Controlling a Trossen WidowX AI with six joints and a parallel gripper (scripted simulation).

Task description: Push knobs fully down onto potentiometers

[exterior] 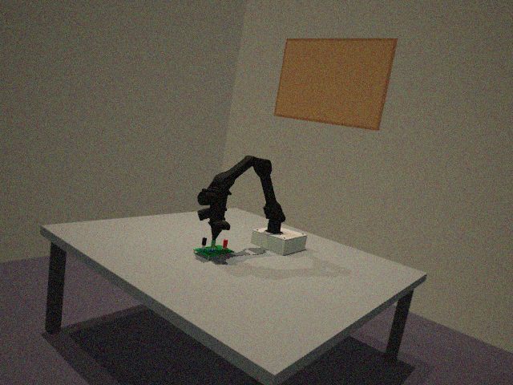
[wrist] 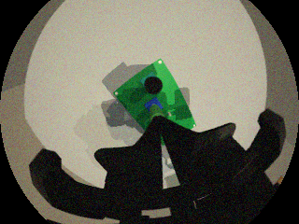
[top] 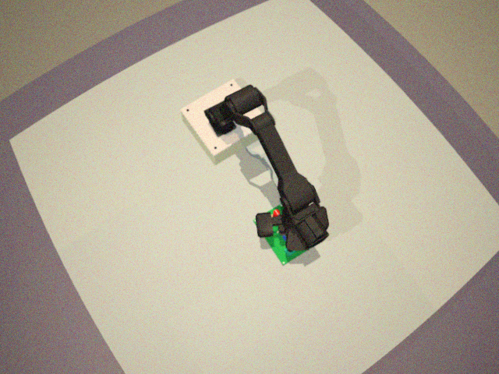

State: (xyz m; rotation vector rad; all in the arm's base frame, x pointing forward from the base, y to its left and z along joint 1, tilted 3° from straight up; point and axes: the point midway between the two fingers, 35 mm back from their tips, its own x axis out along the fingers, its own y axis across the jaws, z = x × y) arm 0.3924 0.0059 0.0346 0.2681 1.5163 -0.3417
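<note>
My gripper tip is 70 mm past the red knob and 20 mm above it.
</note>
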